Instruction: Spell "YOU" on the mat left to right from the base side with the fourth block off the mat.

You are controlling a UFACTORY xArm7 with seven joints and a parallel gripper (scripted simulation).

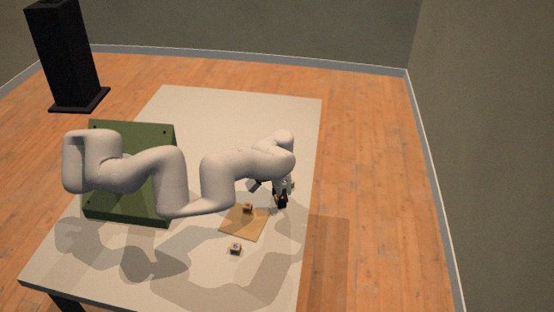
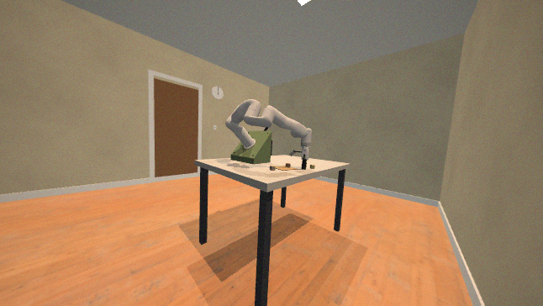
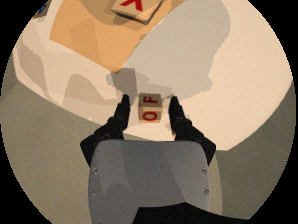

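My hand is right at the red block. Also, from my hand: tan mat 110 mm behind, 100 mm to the right, 20 mm below.
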